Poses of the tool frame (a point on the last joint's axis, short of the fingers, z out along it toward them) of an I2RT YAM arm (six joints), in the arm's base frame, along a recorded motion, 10 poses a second.
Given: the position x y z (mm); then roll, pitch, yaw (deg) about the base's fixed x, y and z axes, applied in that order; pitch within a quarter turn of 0, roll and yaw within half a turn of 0.
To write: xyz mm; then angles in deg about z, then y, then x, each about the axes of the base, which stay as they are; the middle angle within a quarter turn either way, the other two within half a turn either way. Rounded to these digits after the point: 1 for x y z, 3 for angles.
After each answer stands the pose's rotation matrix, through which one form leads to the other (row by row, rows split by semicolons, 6 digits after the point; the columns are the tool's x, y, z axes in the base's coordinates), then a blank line. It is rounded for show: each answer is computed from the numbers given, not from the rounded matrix.
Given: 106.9 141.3 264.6 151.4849 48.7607 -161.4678
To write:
106.9 141.3 264.6 135.247 28.343 -131.158
-0.625022 -0.619646 0.474748; -0.209520 0.719030 0.662644; -0.751963 0.314698 -0.579238

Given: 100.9 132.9 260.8 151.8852 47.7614 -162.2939
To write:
100.9 132.9 260.8 136.836 28.603 -132.479
-0.640376 -0.600605 0.478741; -0.204445 0.734116 0.647515; -0.740352 0.316777 -0.592901

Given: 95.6 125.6 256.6 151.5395 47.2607 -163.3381
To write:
95.6 125.6 256.6 137.904 28.812 -132.917
-0.650169 -0.587380 0.481939; -0.194589 0.741879 0.641678; -0.734449 0.323419 -0.596644

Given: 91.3 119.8 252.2 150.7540 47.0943 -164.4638
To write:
91.3 119.8 252.2 138.589 29.006 -132.781
-0.655919 -0.578487 0.484895; -0.182349 0.744798 0.641892; -0.732475 0.332609 -0.594013

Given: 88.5 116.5 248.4 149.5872 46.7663 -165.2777
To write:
88.5 116.5 248.4 139.001 28.623 -132.296
-0.662487 -0.575876 0.479038; -0.174076 0.740357 0.649283; -0.728566 0.346753 -0.590723

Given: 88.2 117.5 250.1 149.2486 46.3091 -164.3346
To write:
88.2 117.5 250.1 138.519 27.404 -131.965
-0.665109 -0.588039 0.460261; -0.186520 0.727640 0.660113; -0.723077 0.353199 -0.593641

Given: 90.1 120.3 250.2 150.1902 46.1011 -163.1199
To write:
90.1 120.3 250.2 138.129 26.996 -132.471
-0.663513 -0.594723 0.453932; -0.201339 0.726283 0.657249; -0.720564 0.344699 -0.601639

